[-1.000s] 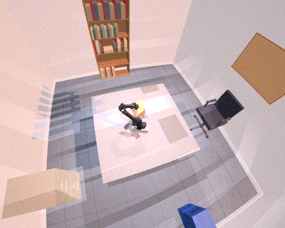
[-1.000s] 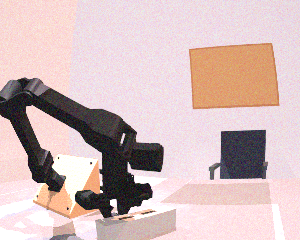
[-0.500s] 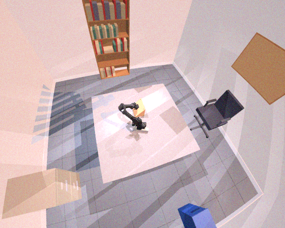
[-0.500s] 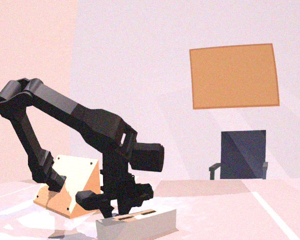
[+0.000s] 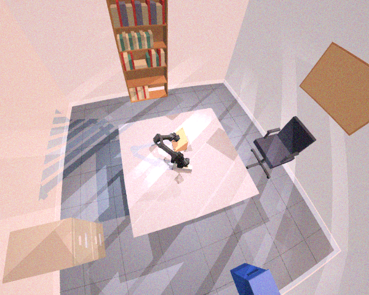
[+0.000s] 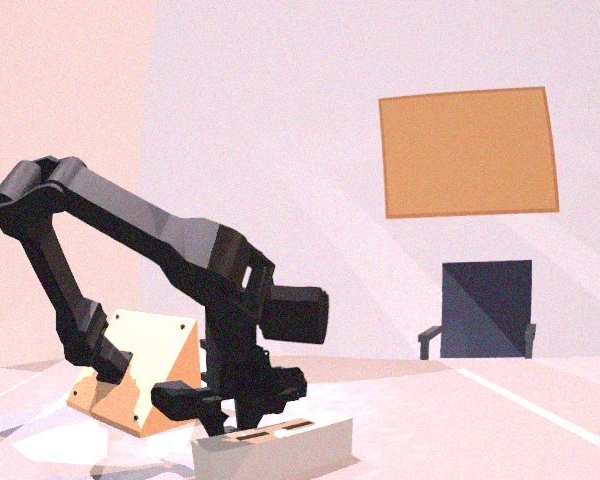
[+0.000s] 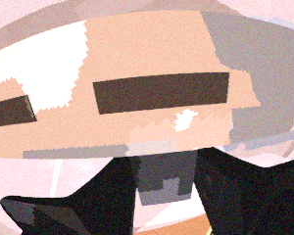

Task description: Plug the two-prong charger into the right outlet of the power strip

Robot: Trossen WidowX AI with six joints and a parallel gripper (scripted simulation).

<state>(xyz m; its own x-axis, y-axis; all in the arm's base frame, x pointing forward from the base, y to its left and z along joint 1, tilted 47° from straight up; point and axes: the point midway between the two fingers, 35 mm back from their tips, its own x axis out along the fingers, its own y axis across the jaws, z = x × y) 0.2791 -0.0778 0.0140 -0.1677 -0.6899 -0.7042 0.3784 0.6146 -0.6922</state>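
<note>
The black two-prong charger lies 2 cm ahead of my gripper tip, 1 cm to the right of it and 1 cm above it.
</note>
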